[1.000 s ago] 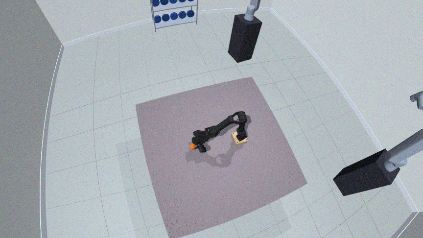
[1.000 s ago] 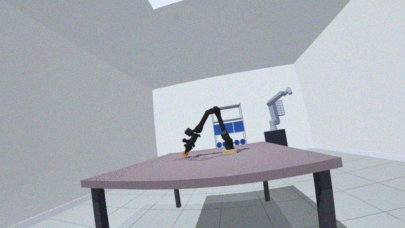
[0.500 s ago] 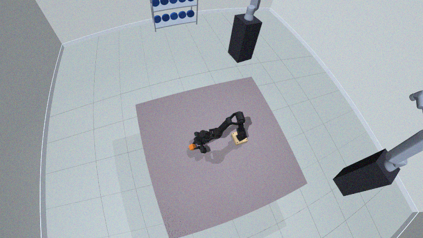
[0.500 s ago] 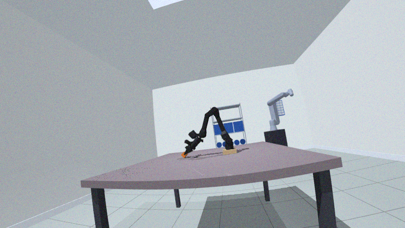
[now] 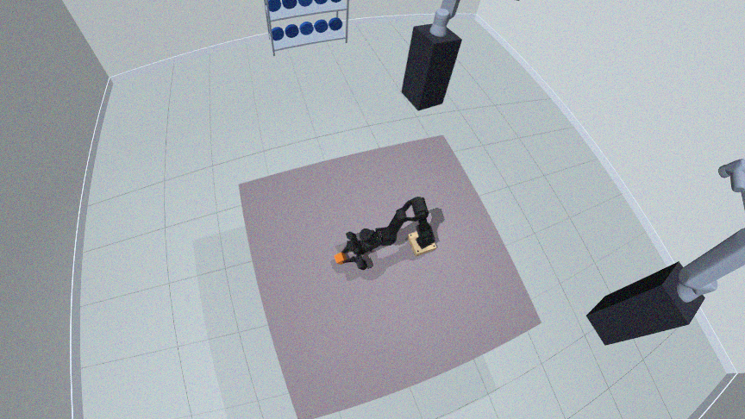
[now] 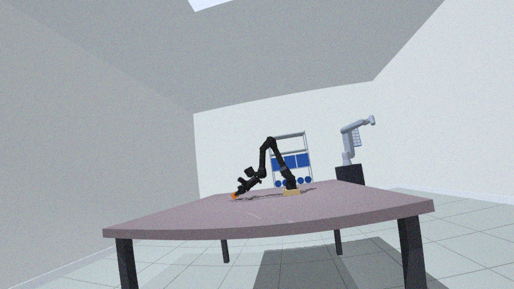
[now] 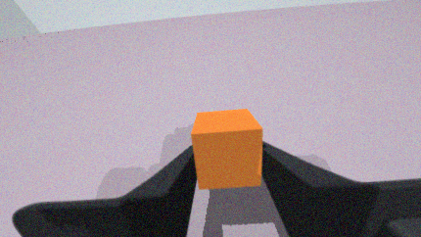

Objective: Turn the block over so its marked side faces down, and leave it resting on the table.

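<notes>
Right now the orange block is 10 mm below my gripper tip.
</notes>
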